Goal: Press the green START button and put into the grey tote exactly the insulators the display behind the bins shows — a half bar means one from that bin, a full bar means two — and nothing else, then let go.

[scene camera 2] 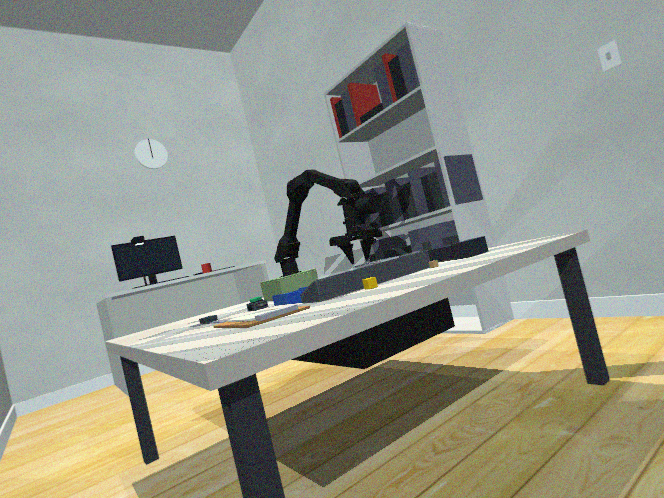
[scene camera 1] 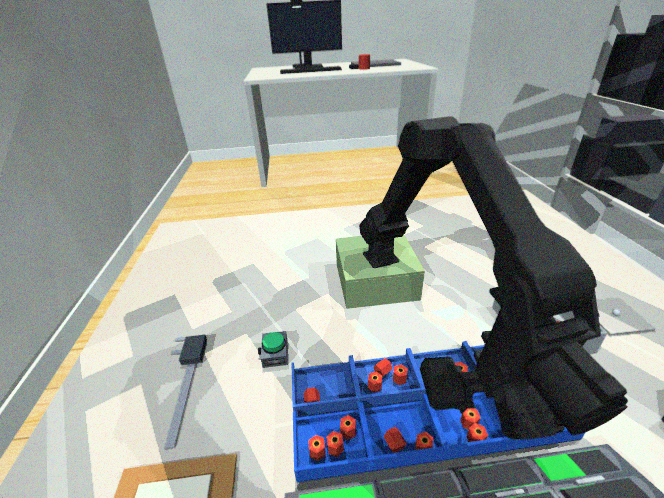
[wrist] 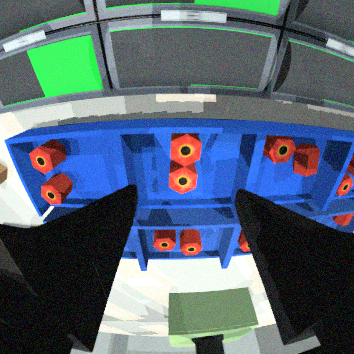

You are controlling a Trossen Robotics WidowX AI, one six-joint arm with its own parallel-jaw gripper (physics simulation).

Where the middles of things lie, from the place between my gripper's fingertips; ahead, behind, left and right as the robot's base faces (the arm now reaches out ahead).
I see the wooden board (scene camera 1: 222, 468) 10 mm ahead of my hand, 460 mm to the right of it and 60 mm below it.
